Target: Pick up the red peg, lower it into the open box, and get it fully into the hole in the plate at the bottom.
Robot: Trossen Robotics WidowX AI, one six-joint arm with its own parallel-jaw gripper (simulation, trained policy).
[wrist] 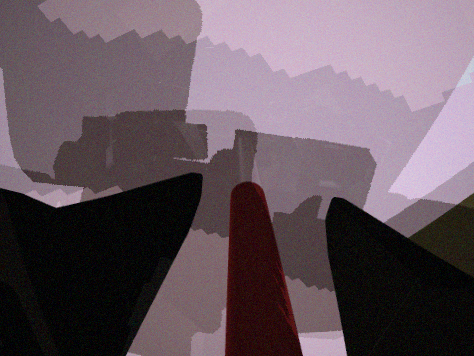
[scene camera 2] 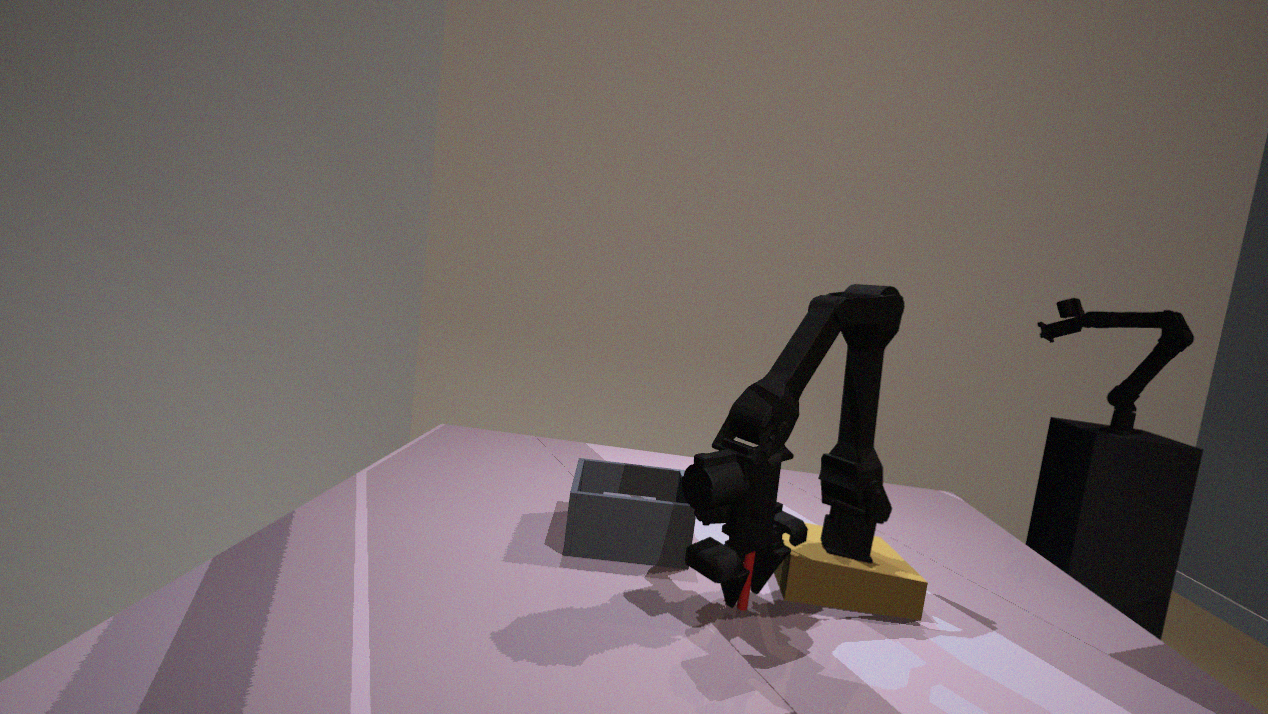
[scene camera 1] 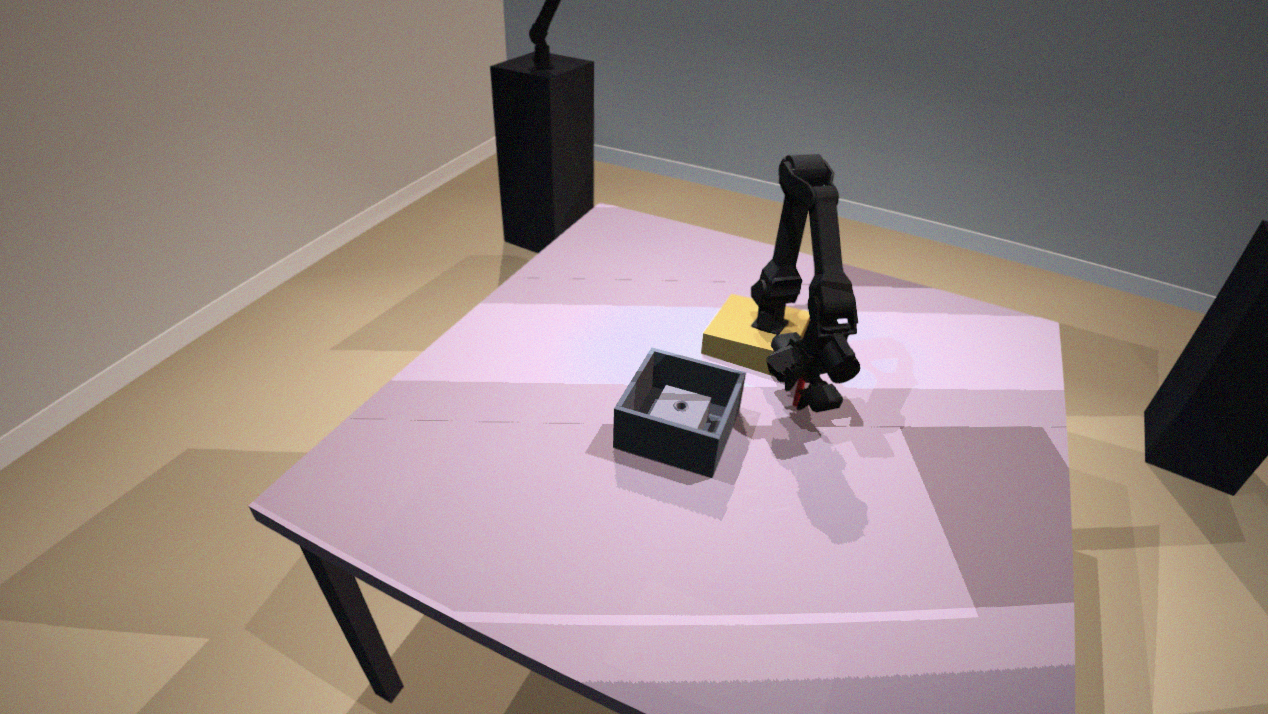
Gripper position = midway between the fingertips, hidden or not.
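Observation:
Light grey plate [scene camera 1: 680,406]; out of frame in the wrist view. Dark grey box [scene camera 2: 656,532], also [scene camera 1: 635,431]; out of frame in the wrist view. My gripper [scene camera 2: 742,599], also [scene camera 1: 793,399] and [wrist: 265,197].

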